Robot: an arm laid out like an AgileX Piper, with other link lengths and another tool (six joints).
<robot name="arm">
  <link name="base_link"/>
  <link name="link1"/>
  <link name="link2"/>
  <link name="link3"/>
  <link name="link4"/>
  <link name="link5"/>
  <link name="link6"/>
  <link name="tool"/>
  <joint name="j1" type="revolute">
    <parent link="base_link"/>
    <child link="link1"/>
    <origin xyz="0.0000 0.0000 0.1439"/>
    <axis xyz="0 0 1"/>
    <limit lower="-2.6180" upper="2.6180"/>
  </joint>
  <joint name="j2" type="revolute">
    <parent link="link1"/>
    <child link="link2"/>
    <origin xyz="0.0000 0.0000 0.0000"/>
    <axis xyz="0 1 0"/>
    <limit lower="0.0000" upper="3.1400"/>
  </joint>
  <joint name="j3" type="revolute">
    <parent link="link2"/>
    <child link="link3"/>
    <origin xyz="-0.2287 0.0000 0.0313"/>
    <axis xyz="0 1 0"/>
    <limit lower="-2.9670" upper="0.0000"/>
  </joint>
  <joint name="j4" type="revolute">
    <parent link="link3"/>
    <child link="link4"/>
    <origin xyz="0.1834 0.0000 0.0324"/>
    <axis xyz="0.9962 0 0.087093"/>
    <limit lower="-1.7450" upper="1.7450"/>
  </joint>
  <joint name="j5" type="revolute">
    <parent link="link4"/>
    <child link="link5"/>
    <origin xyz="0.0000 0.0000 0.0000"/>
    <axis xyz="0 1 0"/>
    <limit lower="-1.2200" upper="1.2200"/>
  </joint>
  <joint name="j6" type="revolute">
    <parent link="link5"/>
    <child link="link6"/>
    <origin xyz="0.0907 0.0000 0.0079"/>
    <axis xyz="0.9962 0 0.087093"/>
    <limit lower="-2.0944" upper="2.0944"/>
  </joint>
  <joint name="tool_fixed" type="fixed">
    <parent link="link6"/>
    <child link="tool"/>
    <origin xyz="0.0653 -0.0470 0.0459" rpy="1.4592 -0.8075 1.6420"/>
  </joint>
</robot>
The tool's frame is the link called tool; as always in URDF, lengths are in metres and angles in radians.
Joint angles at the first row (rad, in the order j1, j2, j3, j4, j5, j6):
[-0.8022, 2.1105, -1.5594, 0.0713, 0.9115, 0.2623]
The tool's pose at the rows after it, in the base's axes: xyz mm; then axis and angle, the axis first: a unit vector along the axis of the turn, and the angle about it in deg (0 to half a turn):
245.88 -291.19 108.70 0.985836 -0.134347 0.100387 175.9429
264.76 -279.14 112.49 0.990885 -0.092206 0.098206 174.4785
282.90 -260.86 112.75 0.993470 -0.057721 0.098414 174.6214
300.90 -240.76 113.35 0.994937 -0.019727 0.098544 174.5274
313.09 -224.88 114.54 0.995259 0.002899 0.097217 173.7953
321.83 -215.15 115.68 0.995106 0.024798 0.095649 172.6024
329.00 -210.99 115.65 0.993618 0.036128 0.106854 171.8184
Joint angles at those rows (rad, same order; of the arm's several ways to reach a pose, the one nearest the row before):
[-0.7479, 2.1037, -1.5884, 0.0793, 0.9263, 0.2428]
[-0.6807, 2.1037, -1.5967, 0.0439, 0.9220, 0.2428]
[-0.6117, 2.1037, -1.5967, 0.0376, 0.9220, 0.2455]
[-0.5384, 2.1037, -1.5967, 0.0266, 0.9202, 0.2480]
[-0.4766, 2.1037, -1.5967, 0.0000, 0.9160, 0.2778]
[-0.4337, 2.1058, -1.5967, -0.0311, 0.9079, 0.2926]
[-0.4148, 2.1075, -1.5882, -0.0374, 0.8719, 0.2926]

